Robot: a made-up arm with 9 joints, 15 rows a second.
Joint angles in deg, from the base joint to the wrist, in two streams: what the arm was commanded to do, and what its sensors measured. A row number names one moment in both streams.
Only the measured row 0 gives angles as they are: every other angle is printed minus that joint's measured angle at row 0.
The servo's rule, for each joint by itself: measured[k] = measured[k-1] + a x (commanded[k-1-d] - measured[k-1]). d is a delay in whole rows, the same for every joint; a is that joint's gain. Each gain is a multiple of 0.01, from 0.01 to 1. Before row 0 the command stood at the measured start. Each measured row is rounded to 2 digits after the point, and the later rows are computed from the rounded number. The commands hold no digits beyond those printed.
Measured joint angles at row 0: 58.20, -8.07, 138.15, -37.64, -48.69, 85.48, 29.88, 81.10, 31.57
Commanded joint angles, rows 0 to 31: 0.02, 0.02, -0.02, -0.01, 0.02, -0.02, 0.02, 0.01, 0.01; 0.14, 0.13, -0.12, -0.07, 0.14, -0.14, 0.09, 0.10, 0.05; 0.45, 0.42, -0.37, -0.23, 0.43, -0.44, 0.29, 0.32, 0.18; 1.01, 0.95, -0.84, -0.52, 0.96, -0.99, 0.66, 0.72, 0.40; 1.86, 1.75, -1.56, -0.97, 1.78, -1.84, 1.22, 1.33, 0.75; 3.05, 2.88, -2.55, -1.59, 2.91, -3.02, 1.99, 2.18, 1.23; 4.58, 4.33, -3.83, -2.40, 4.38, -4.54, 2.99, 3.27, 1.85; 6.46, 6.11, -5.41, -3.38, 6.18, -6.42, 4.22, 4.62, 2.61; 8.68, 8.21, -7.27, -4.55, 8.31, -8.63, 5.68, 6.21, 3.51; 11.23, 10.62, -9.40, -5.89, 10.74, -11.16, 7.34, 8.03, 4.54; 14.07, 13.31, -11.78, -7.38, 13.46, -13.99, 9.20, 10.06, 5.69; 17.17, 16.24, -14.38, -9.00, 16.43, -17.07, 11.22, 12.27, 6.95; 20.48, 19.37, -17.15, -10.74, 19.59, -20.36, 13.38, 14.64, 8.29; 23.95, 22.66, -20.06, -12.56, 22.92, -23.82, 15.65, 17.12, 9.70; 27.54, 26.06, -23.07, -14.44, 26.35, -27.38, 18.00, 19.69, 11.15; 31.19, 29.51, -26.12, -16.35, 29.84, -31.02, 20.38, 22.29, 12.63; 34.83, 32.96, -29.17, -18.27, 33.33, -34.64, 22.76, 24.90, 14.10; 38.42, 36.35, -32.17, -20.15, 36.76, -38.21, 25.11, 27.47, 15.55; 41.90, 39.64, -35.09, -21.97, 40.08, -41.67, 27.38, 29.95, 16.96; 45.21, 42.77, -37.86, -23.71, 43.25, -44.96, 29.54, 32.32, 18.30; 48.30, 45.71, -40.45, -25.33, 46.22, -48.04, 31.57, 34.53, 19.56; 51.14, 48.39, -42.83, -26.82, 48.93, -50.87, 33.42, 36.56, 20.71; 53.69, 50.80, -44.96, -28.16, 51.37, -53.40, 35.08, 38.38, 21.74; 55.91, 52.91, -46.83, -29.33, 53.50, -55.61, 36.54, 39.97, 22.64; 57.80, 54.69, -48.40, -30.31, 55.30, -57.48, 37.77, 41.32, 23.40; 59.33, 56.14, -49.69, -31.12, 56.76, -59.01, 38.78, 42.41, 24.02; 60.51, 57.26, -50.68, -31.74, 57.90, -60.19, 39.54, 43.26, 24.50; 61.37, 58.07, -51.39, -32.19, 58.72, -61.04, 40.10, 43.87, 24.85; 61.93, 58.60, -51.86, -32.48, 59.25, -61.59, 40.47, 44.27, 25.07; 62.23, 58.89, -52.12, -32.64, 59.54, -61.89, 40.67, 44.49, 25.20; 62.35, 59.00, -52.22, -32.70, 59.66, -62.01, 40.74, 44.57, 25.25; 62.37, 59.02, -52.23, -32.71, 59.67, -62.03, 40.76, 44.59, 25.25
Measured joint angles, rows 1 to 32: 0.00, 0.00, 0.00, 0.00, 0.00, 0.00, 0.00, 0.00, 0.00; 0.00, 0.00, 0.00, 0.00, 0.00, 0.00, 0.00, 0.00, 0.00; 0.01, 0.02, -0.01, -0.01, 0.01, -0.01, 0.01, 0.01, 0.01; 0.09, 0.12, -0.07, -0.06, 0.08, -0.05, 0.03, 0.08, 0.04; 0.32, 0.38, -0.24, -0.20, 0.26, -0.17, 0.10, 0.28, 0.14; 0.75, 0.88, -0.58, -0.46, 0.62, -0.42, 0.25, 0.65, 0.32; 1.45, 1.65, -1.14, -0.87, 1.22, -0.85, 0.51, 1.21, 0.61; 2.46, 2.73, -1.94, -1.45, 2.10, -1.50, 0.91, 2.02, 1.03; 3.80, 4.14, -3.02, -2.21, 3.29, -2.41, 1.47, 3.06, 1.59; 5.48, 5.87, -4.38, -3.15, 4.79, -3.61, 2.21, 4.35, 2.28; 7.50, 7.93, -6.03, -4.27, 6.62, -5.12, 3.15, 5.89, 3.12; 9.85, 10.30, -7.95, -5.57, 8.76, -6.93, 4.28, 7.67, 4.09; 12.51, 12.95, -10.13, -7.02, 11.20, -9.05, 5.61, 9.65, 5.18; 15.45, 15.85, -12.55, -8.60, 13.92, -11.46, 7.12, 11.82, 6.38; 18.62, 18.95, -15.17, -10.31, 16.87, -14.13, 8.81, 14.16, 7.68; 21.98, 22.21, -17.96, -12.11, 20.02, -17.04, 10.66, 16.62, 9.05; 25.48, 25.60, -20.87, -13.97, 23.31, -20.14, 12.64, 19.17, 10.48; 29.08, 29.04, -23.86, -15.87, 26.71, -23.40, 14.73, 21.76, 11.94; 32.70, 32.49, -26.89, -17.79, 30.15, -26.77, 16.90, 24.37, 13.41; 36.30, 35.89, -29.90, -19.68, 33.59, -30.20, 19.12, 26.94, 14.87; 39.83, 39.19, -32.86, -21.51, 36.96, -33.64, 21.35, 29.44, 16.29; 43.22, 42.34, -35.71, -23.27, 40.23, -37.04, 23.56, 31.83, 17.66; 46.42, 45.31, -38.41, -24.92, 43.34, -40.34, 25.72, 34.07, 18.95; 49.39, 48.02, -40.93, -26.44, 46.25, -43.50, 27.80, 36.14, 20.15; 52.10, 50.47, -43.23, -27.82, 48.91, -46.47, 29.77, 38.00, 21.23; 54.50, 52.62, -45.28, -29.03, 51.30, -49.21, 31.60, 39.64, 22.19; 56.58, 54.44, -47.06, -30.05, 53.38, -51.69, 33.27, 41.03, 23.01; 58.31, 55.94, -48.56, -30.91, 55.14, -53.89, 34.76, 42.18, 23.70; 59.70, 57.10, -49.77, -31.57, 56.58, -55.78, 36.05, 43.08, 24.24; 60.75, 57.95, -50.69, -32.07, 57.69, -57.36, 37.14, 43.74, 24.65; 61.49, 58.52, -51.36, -32.40, 58.50, -58.63, 38.04, 44.18, 24.94; 61.96, 58.85, -51.79, -32.59, 59.04, -59.61, 38.75, 44.44, 25.12
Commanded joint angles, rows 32 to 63: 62.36, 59.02, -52.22, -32.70, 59.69, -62.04, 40.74, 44.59, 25.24; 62.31, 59.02, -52.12, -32.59, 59.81, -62.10, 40.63, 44.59, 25.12; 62.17, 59.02, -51.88, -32.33, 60.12, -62.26, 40.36, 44.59, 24.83; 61.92, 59.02, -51.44, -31.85, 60.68, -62.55, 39.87, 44.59, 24.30; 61.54, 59.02, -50.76, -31.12, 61.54, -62.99, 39.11, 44.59, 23.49; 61.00, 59.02, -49.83, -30.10, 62.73, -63.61, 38.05, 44.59, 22.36; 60.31, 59.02, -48.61, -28.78, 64.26, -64.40, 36.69, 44.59, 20.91; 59.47, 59.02, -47.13, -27.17, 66.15, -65.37, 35.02, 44.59, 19.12; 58.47, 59.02, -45.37, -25.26, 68.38, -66.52, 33.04, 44.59, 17.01; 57.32, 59.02, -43.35, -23.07, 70.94, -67.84, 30.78, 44.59, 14.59; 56.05, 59.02, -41.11, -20.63, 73.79, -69.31, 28.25, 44.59, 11.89; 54.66, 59.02, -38.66, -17.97, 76.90, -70.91, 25.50, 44.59, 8.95; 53.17, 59.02, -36.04, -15.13, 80.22, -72.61, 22.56, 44.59, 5.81; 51.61, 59.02, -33.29, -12.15, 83.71, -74.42, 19.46, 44.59, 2.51; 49.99, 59.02, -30.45, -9.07, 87.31, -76.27, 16.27, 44.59, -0.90; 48.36, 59.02, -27.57, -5.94, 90.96, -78.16, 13.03, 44.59, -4.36; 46.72, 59.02, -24.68, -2.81, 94.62, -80.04, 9.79, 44.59, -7.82; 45.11, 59.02, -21.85, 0.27, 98.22, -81.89, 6.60, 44.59, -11.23; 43.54, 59.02, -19.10, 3.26, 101.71, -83.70, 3.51, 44.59, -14.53; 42.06, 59.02, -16.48, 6.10, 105.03, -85.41, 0.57, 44.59, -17.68; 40.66, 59.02, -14.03, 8.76, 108.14, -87.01, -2.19, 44.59, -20.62; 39.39, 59.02, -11.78, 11.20, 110.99, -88.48, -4.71, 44.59, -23.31; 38.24, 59.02, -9.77, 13.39, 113.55, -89.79, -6.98, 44.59, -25.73; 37.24, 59.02, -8.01, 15.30, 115.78, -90.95, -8.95, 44.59, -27.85; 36.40, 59.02, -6.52, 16.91, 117.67, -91.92, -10.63, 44.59, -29.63; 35.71, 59.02, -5.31, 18.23, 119.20, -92.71, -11.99, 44.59, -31.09; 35.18, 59.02, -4.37, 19.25, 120.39, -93.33, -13.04, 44.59, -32.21; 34.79, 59.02, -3.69, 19.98, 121.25, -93.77, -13.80, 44.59, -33.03; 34.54, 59.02, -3.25, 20.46, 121.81, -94.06, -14.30, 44.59, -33.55; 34.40, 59.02, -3.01, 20.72, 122.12, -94.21, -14.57, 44.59, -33.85; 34.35, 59.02, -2.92, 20.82, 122.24, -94.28, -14.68, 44.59, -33.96; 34.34, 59.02, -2.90, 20.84, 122.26, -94.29, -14.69, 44.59, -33.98
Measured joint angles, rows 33 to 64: 62.21, 58.98, -52.04, -32.68, 59.36, -60.33, 39.29, 44.55, 25.21; 62.31, 59.02, -52.15, -32.70, 59.52, -60.84, 39.69, 44.58, 25.24; 62.34, 59.02, -52.19, -32.70, 59.61, -61.20, 39.97, 44.59, 25.24; 62.32, 59.02, -52.15, -32.61, 59.71, -61.47, 40.15, 44.59, 25.16; 62.23, 59.02, -52.00, -32.39, 59.92, -61.71, 40.21, 44.59, 24.94; 62.03, 59.02, -51.68, -31.96, 60.32, -61.96, 40.12, 44.59, 24.50; 61.72, 59.02, -51.16, -31.29, 60.95, -62.27, 39.85, 44.59, 23.81; 61.27, 59.02, -50.40, -30.34, 61.88, -62.67, 39.36, 44.59, 22.82; 60.67, 59.02, -49.38, -29.09, 63.12, -63.19, 38.64, 44.59, 21.52; 59.91, 59.02, -48.10, -27.55, 64.70, -63.84, 37.66, 44.59, 19.89; 59.00, 59.02, -46.54, -25.72, 66.61, -64.64, 36.41, 44.59, 17.93; 57.94, 59.02, -44.72, -23.60, 68.86, -65.60, 34.89, 44.59, 15.66; 56.75, 59.02, -42.66, -21.22, 71.42, -66.71, 33.10, 44.59, 13.10; 55.43, 59.02, -40.38, -18.62, 74.27, -67.97, 31.05, 44.59, 10.28; 54.01, 59.02, -37.91, -15.83, 77.36, -69.36, 28.76, 44.59, 7.24; 52.50, 59.02, -35.28, -12.89, 80.66, -70.88, 26.25, 44.59, 4.02; 50.92, 59.02, -32.53, -9.83, 84.12, -72.50, 23.56, 44.59, 0.67; 49.31, 59.02, -29.70, -6.72, 87.68, -74.20, 20.72, 44.59, -2.75; 47.68, 59.02, -26.84, -3.59, 91.29, -75.95, 17.77, 44.59, -6.20; 46.06, 59.02, -24.00, -0.50, 94.89, -77.73, 14.75, 44.59, -9.62; 44.47, 59.02, -21.21, 2.51, 98.44, -79.52, 11.72, 44.59, -12.96; 42.95, 59.02, -18.51, 5.38, 101.87, -81.29, 8.71, 44.59, -16.17; 41.51, 59.02, -15.96, 8.08, 105.13, -83.01, 5.77, 44.59, -19.20; 40.17, 59.02, -13.58, 10.58, 108.18, -84.65, 2.94, 44.59, -21.99; 38.95, 59.02, -11.41, 12.83, 110.97, -86.19, 0.26, 44.59, -24.53; 37.87, 59.02, -9.47, 14.81, 113.47, -87.62, -2.23, 44.59, -26.79; 36.94, 59.02, -7.79, 16.49, 115.65, -88.91, -4.50, 44.59, -28.72; 36.17, 59.02, -6.38, 17.88, 117.50, -90.05, -6.52, 44.59, -30.33; 35.55, 59.02, -5.23, 18.98, 119.00, -91.03, -8.28, 44.59, -31.61; 35.07, 59.02, -4.35, 19.78, 120.17, -91.85, -9.77, 44.59, -32.58; 34.74, 59.02, -3.72, 20.32, 121.02, -92.51, -10.99, 44.59, -33.24; 34.53, 59.02, -3.32, 20.64, 121.59, -93.02, -11.96, 44.59, -33.65
